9 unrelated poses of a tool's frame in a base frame.
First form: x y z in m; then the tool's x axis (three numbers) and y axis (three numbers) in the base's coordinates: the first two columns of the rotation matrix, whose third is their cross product.
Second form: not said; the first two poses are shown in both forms.
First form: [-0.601, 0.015, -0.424, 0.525, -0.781, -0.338, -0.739, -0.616, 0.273]
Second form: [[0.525, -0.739, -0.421], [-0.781, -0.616, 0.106], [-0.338, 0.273, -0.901]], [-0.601, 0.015, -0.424]
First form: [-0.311, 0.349, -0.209, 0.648, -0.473, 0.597, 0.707, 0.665, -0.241]
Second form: [[0.648, 0.707, -0.283], [-0.473, 0.665, 0.578], [0.597, -0.241, 0.765]], [-0.311, 0.349, -0.209]
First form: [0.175, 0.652, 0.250, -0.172, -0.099, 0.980, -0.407, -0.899, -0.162]
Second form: [[-0.172, -0.407, 0.897], [-0.099, -0.899, -0.427], [0.980, -0.162, 0.114]], [0.175, 0.652, 0.250]
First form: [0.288, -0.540, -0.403, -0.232, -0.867, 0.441, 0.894, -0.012, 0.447]
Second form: [[-0.232, 0.894, -0.382], [-0.867, -0.012, 0.498], [0.441, 0.447, 0.778]], [0.288, -0.540, -0.403]
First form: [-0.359, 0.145, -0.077, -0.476, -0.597, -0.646, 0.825, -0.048, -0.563]
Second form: [[-0.476, 0.825, 0.305], [-0.597, -0.048, -0.801], [-0.646, -0.563, 0.515]], [-0.359, 0.145, -0.077]
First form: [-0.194, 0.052, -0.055, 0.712, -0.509, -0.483, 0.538, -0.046, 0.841]
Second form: [[0.712, 0.538, -0.450], [-0.509, -0.046, -0.859], [-0.483, 0.841, 0.241]], [-0.194, 0.052, -0.055]
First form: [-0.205, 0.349, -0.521, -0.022, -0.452, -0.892, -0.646, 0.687, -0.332]
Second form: [[-0.022, -0.646, 0.763], [-0.452, 0.687, 0.569], [-0.892, -0.332, -0.307]], [-0.205, 0.349, -0.521]
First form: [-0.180, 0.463, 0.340, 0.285, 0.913, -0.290, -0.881, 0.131, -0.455]
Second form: [[0.285, -0.881, -0.377], [0.913, 0.131, 0.385], [-0.290, -0.455, 0.842]], [-0.180, 0.463, 0.340]
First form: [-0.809, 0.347, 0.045, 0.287, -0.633, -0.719, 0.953, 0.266, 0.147]
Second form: [[0.287, 0.953, 0.098], [-0.633, 0.266, -0.727], [-0.719, 0.147, 0.680]], [-0.809, 0.347, 0.045]
